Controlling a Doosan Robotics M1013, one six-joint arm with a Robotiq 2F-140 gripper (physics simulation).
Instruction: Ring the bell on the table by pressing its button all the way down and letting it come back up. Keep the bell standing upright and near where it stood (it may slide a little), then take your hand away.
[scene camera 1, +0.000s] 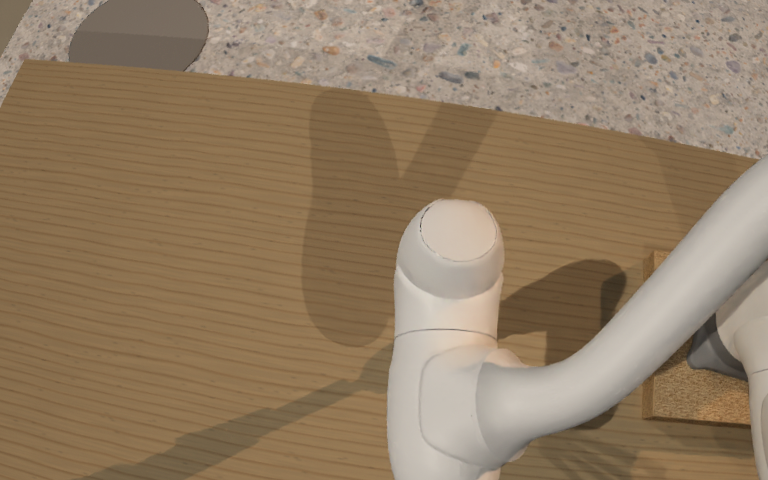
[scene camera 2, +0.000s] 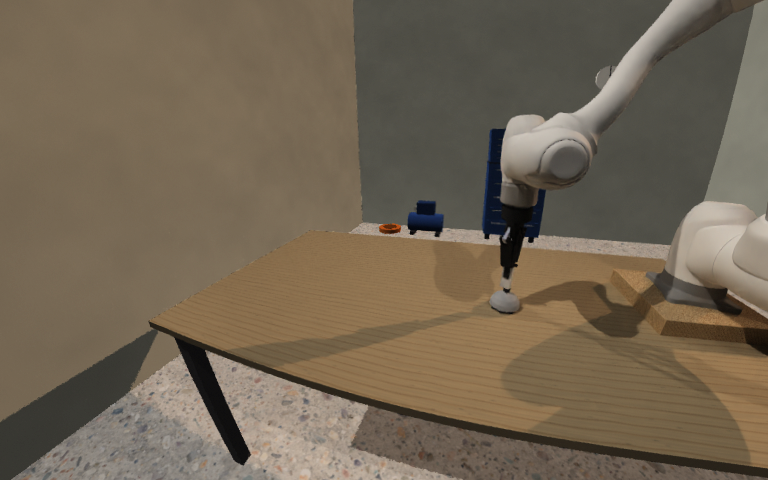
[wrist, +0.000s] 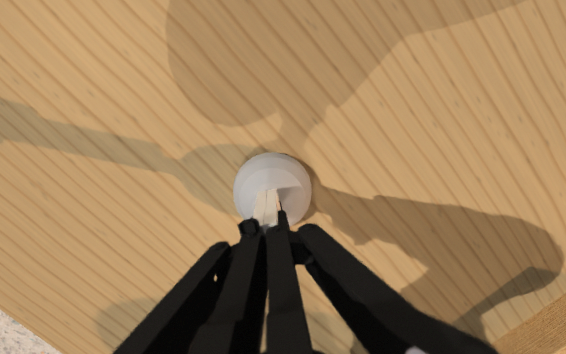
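Where they show: gripper, fingertip midpoint: (scene camera 2: 505, 286) (wrist: 270, 204); arm's base, origin of the base link: (scene camera 1: 736, 331) (scene camera 2: 688, 292).
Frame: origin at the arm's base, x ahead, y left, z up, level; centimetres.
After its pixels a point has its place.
Observation:
The bell (scene camera 2: 504, 302) {x 53.3, y 23.0, z -1.7 cm} (wrist: 297, 197) {x 52.3, y 17.4, z -1.0 cm} is a light grey dome standing upright on the wooden table (scene camera 1: 169, 198) {x 106.4, y 6.5, z -4.9 cm} (scene camera 2: 351, 283) {x 101.6, y 26.5, z -4.9 cm} (wrist: 100, 225) {x 60.3, y 39.0, z -4.9 cm}. My gripper (scene camera 2: 506, 287) {x 53.8, y 19.4, z 1.3 cm} (wrist: 270, 204) {x 53.8, y 19.4, z 1.3 cm} is shut, with nothing between the fingers, and points down. Its pale fingertips are right over the middle of the dome, at the black button. The fingertips hide most of the button in the wrist view, so how far it is pressed cannot be told there. In scene camera 1's view the arm hides the bell and the gripper.
The arm's base stands on a cork-coloured block (scene camera 1: 696, 396) {x 6.1, y 13.6, z -0.2 cm} (scene camera 2: 702, 328) {x 4.0, y 17.3, z -1.7 cm} (wrist: 540, 327) {x 16.7, y -0.8, z -3.2 cm} at the right. The arm (scene camera 1: 566, 384) {x 41.9, y 30.7, z 48.3 cm} (scene camera 2: 628, 73) {x 36.2, y 26.5, z 53.0 cm} reaches over the table from there. Beyond the table stand a blue cabinet (scene camera 2: 493, 186), a blue compressor (scene camera 2: 425, 220) and an orange ring (scene camera 2: 389, 230).

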